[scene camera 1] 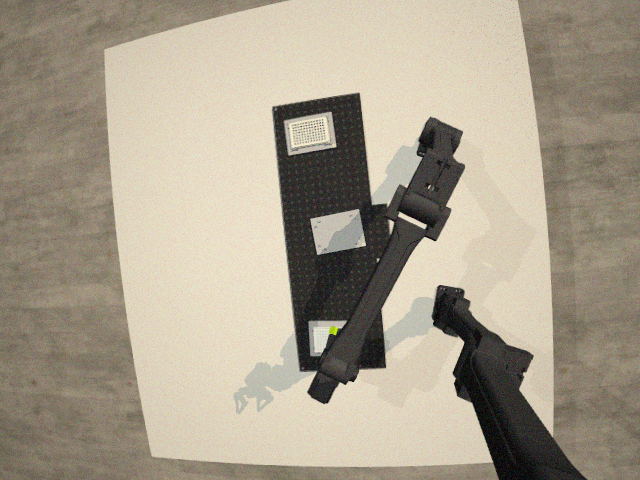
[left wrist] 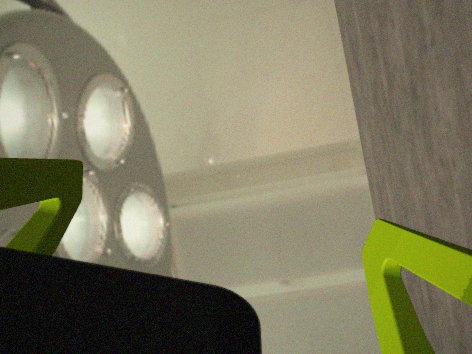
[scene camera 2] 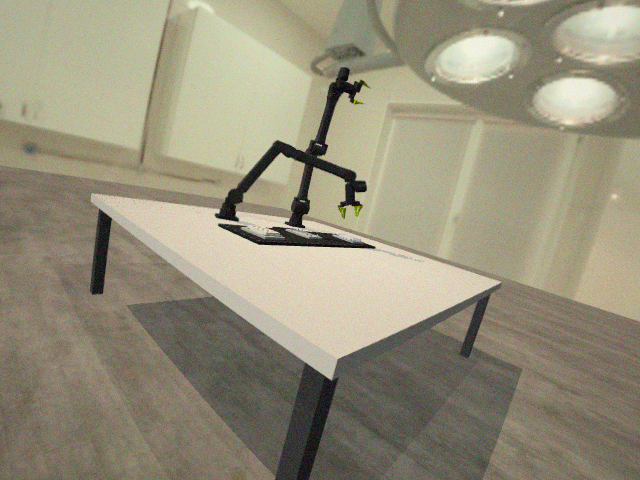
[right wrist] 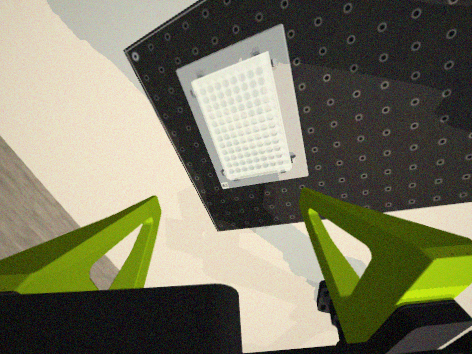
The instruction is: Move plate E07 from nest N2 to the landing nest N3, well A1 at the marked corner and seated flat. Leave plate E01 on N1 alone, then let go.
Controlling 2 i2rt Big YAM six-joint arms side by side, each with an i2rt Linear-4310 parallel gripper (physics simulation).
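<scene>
A white well plate [scene camera 1: 320, 341] [scene camera 2: 347, 237] [right wrist: 242, 120] sits on a grey nest [scene camera 1: 314, 324] [right wrist: 289, 110] at the bottom of scene camera 1; a small mark shows at one nest corner in the right wrist view. A cream well plate [scene camera 1: 309, 131] [scene camera 2: 261, 230] sits on the top nest [scene camera 1: 332, 142]. The middle nest [scene camera 1: 336, 232] [scene camera 2: 303, 233] is bare. No plate name is readable. My right gripper [scene camera 2: 350, 212] [right wrist: 230, 199] is open and empty, high above the bottom nest, partly hidden by its arm in scene camera 1. My left gripper [scene camera 2: 365, 95] [left wrist: 229, 208] is open, raised far above the table.
The nests stand on a black perforated board [scene camera 1: 330, 180] [scene camera 2: 320, 242] [right wrist: 385, 82] on a pale table [scene camera 1: 206, 206] [scene camera 2: 310, 289]. The right arm [scene camera 1: 382, 284] crosses over the board. The left arm [scene camera 1: 496, 377] stands at the lower right of scene camera 1. A large lamp [scene camera 2: 527, 72] [left wrist: 120, 170] hangs overhead.
</scene>
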